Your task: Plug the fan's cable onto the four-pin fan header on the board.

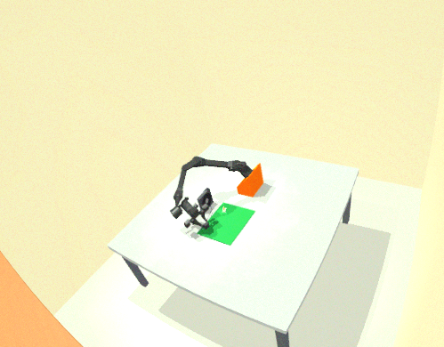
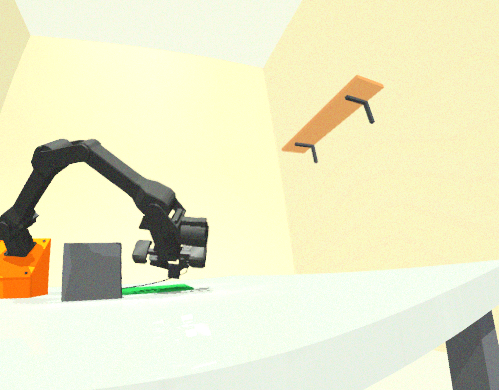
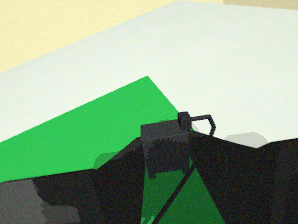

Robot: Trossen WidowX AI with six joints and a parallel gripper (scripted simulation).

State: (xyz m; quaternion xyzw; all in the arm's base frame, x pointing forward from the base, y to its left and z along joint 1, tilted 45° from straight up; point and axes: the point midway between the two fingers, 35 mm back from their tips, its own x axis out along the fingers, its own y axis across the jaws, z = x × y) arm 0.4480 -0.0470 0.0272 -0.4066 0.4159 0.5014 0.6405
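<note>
Right now the green board is 110 mm behind my gripper tip, 50 mm to the left of it and 70 mm below it. From my gripper tip the other things lie so: white four-pin header: 200 mm behind, 30 mm to the right, 60 mm below; then dark fan plug: 10 mm below; then dark square fan: 180 mm behind, 150 mm to the right.
</note>
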